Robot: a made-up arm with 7 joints. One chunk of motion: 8 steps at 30 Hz.
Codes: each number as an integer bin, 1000 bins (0 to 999) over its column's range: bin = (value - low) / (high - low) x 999, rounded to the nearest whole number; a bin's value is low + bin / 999 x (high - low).
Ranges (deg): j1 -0.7..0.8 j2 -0.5..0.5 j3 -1.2..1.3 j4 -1.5..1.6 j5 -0.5..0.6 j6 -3..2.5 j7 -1.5..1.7
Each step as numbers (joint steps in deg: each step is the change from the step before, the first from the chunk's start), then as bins.
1 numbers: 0.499 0.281 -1.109 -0.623 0.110 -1.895 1.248
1 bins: 799 780 36 283 554 201 858
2 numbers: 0.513 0.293 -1.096 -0.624 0.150 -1.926 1.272
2 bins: 808 792 42 282 590 195 865
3 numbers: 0.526 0.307 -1.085 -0.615 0.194 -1.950 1.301
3 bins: 817 806 46 285 630 191 874
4 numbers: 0.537 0.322 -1.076 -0.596 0.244 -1.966 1.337
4 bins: 824 821 50 291 676 188 886
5 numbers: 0.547 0.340 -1.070 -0.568 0.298 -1.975 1.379
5 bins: 831 839 52 300 725 186 899
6 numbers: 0.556 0.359 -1.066 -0.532 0.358 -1.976 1.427
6 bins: 836 858 54 312 779 186 914
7 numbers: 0.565 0.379 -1.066 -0.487 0.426 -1.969 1.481
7 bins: 842 878 54 326 841 187 931
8 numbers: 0.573 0.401 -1.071 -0.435 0.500 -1.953 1.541
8 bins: 848 900 52 343 908 190 949
